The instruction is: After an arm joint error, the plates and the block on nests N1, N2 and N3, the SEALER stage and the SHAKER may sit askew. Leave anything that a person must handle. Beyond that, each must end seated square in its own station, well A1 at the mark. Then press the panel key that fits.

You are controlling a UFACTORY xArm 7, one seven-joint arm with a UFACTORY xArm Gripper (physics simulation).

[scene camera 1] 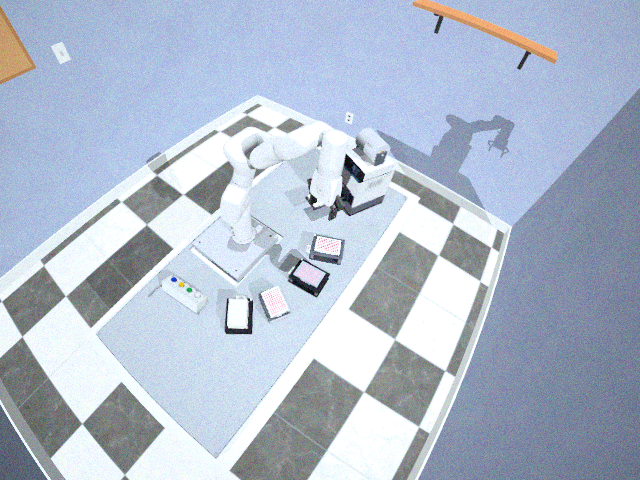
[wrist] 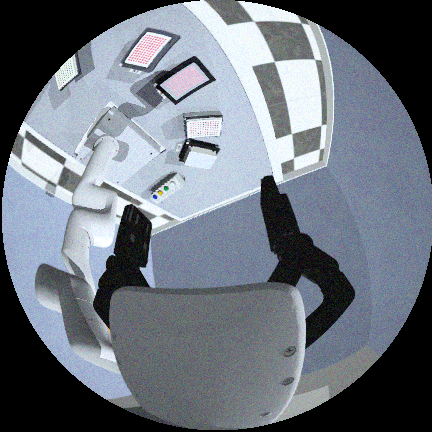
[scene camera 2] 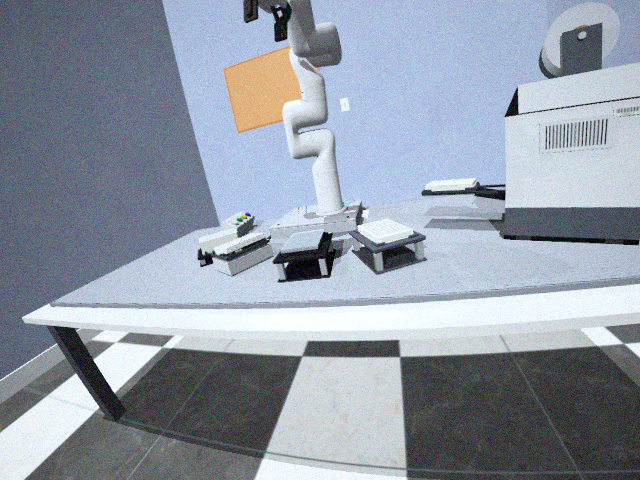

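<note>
My gripper is open and empty, high above the table. A red-dotted plate lies on a grey raised nest. A pink plate lies on a black raised nest. Another red-dotted plate lies on a low light box. A plain white block sits in a black holder. A pale plate lies on the stage beside the large machine. Station labels, A1 marks and exact seating are too small to tell.
The key panel has blue, yellow, green and white keys. The large white machine stands at one table end. The arm's base plate lies between the panel and the machine.
</note>
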